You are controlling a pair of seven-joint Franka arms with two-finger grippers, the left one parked.
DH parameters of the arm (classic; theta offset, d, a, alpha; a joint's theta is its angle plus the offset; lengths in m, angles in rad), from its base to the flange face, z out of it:
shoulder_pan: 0 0.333 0 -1.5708
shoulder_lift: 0 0 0 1.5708
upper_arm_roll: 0 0.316 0.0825 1.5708
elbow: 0 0 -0.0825 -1.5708
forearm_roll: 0 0.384 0 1.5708
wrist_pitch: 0 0 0.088 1.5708
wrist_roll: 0 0.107 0 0
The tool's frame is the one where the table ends.
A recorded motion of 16 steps. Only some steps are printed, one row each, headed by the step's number.
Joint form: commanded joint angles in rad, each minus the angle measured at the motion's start. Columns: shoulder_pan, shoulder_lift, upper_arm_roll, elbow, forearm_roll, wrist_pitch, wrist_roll.
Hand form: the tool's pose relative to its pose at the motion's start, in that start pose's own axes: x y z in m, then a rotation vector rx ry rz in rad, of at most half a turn. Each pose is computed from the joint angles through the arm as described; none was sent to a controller.
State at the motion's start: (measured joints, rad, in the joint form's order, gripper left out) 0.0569 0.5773 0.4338 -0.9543 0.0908 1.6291 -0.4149
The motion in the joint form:
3: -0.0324 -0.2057 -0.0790 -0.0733 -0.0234 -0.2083 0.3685
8: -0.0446 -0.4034 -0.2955 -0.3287 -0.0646 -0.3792 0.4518
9: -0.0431 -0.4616 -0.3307 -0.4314 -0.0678 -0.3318 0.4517
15: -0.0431 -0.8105 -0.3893 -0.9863 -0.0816 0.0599 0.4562
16: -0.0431 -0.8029 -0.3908 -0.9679 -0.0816 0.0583 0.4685
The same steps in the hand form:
3: -0.0588 -0.0218 -0.0873 -0.1133 -0.1110 0.4182
8: -0.1710 0.0210 -0.1090 -0.2069 -0.3422 0.7346
9: -0.1913 0.0266 -0.1056 -0.2221 -0.3387 0.7684
15: -0.2744 0.0049 -0.0757 -0.3252 -0.1631 0.8067
16: -0.2714 0.0064 -0.0806 -0.3291 -0.1520 0.8186

